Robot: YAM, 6 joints.
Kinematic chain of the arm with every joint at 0, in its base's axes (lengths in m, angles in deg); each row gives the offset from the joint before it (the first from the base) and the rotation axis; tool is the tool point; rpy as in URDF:
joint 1: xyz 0 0 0.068 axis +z
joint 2: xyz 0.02 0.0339 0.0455 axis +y
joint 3: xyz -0.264 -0.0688 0 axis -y
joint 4: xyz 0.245 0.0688 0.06 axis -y
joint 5: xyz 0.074 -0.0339 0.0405 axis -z
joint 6: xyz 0.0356 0 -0.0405 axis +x
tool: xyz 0 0 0 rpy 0 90 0
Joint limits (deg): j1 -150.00..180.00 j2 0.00..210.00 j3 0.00..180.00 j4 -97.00..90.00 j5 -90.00..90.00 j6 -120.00..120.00
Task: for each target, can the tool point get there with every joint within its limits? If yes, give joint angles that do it. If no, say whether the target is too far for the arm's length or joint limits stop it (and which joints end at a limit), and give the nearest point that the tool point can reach.
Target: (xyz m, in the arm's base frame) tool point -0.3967 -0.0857 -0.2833
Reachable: no: joint limits stop it (at a limit: joint 1) | nearest point -0.3967 -0.0356 -0.2833 | short by 0.050 m
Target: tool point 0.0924 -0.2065 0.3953
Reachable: yes | joints -73.65 64.60 71.18 -35.30 -59.20 -101.88
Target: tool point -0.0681 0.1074 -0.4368
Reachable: no: joint limits stop it (at a limit: joint 2) | nearest point -0.0791 0.1248 -0.3660 | short by 0.074 m
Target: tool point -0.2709 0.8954 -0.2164
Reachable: no: too far | nearest point -0.1763 0.5827 -0.0987 | short by 0.347 m
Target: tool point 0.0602 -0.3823 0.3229
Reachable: yes | joints -78.96 99.55 61.57 67.47 23.31 -15.46
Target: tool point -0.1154 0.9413 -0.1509
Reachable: no: too far | nearest point -0.0757 0.6173 -0.0579 | short by 0.339 m
